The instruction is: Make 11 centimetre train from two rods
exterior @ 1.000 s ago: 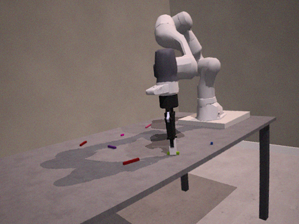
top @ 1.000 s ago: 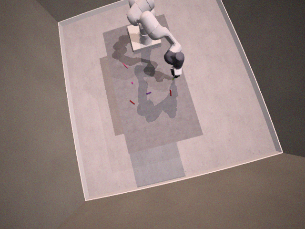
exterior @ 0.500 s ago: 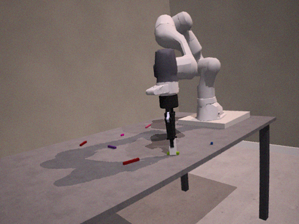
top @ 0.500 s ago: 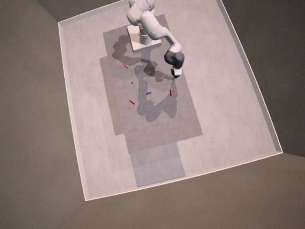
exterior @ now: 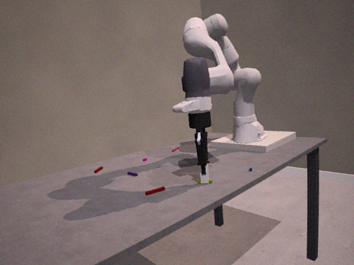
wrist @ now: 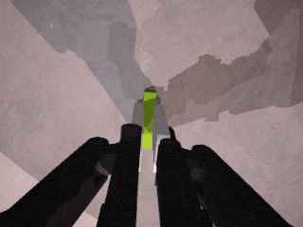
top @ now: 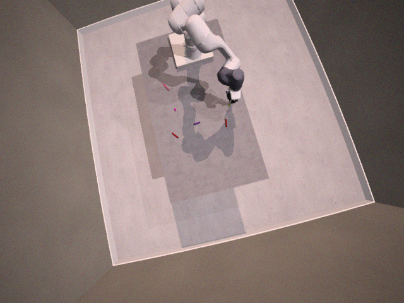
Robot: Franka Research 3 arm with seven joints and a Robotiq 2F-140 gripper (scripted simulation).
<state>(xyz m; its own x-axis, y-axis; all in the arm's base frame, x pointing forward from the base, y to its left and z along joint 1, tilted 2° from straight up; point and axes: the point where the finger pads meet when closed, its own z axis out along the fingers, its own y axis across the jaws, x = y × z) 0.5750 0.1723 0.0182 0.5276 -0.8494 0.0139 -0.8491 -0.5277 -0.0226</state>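
Now: the lime rod 3 cm below my hand. Also, from my hand: red rod 15 cm ahead, 9 cm to the right, 3 cm below; then purple rod 34 cm to the right, 8 cm ahead, 3 cm below; then blue rod 19 cm behind, 7 cm to the left, 3 cm below.
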